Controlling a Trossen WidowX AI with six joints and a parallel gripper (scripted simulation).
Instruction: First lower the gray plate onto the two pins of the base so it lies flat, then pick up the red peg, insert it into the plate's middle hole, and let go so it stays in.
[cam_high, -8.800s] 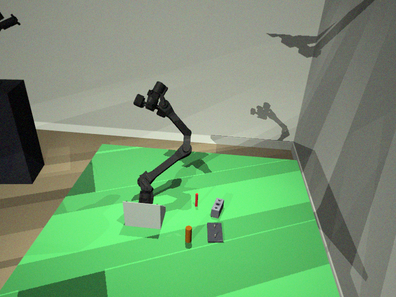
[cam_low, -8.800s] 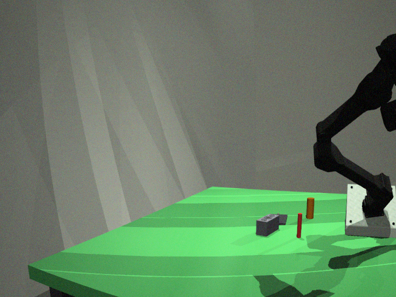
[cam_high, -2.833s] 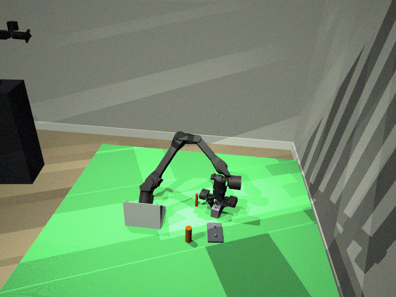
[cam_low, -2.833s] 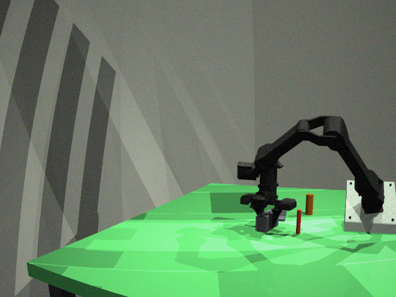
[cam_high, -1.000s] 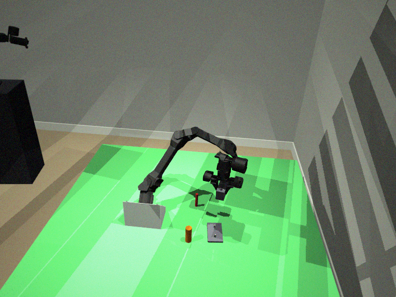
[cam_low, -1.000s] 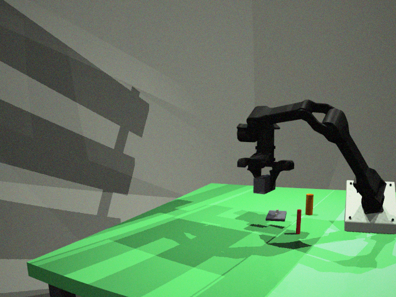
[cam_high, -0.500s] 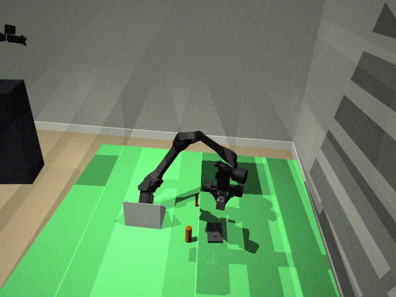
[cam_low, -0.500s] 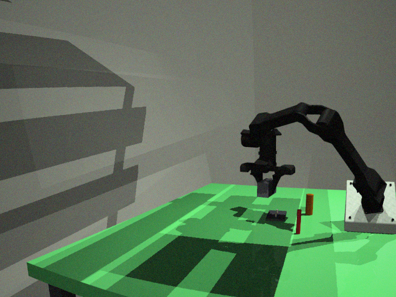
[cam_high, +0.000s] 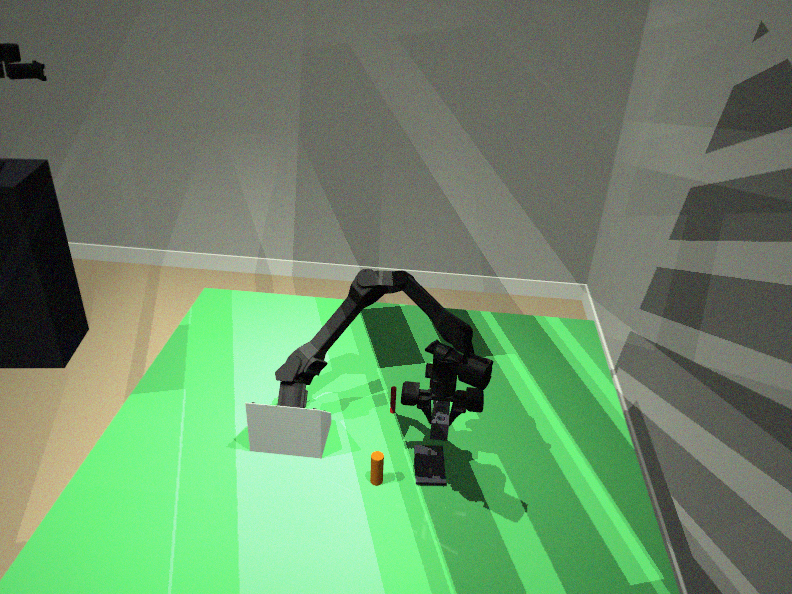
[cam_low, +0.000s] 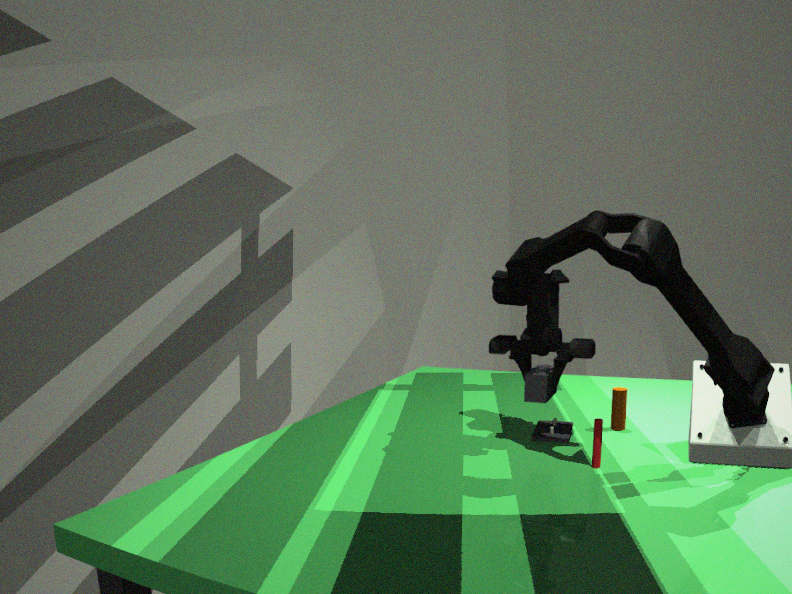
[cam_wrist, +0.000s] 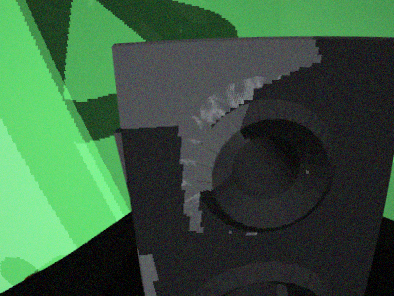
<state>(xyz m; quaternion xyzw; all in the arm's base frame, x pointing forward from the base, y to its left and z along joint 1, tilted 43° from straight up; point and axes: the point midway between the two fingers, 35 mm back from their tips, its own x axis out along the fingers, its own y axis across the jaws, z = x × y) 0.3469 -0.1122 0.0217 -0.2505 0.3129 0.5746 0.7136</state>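
The gray base is 8 cm below my gripper tip, 5 cm to the right of it and 2 cm behind it. The rest, counted from my gripper tip: orange cylinder (15 cm behind, 9 cm to the right, 5 cm below); then red peg (14 cm to the left, 10 cm behind, 5 cm below); then gray plate (3 cm above).
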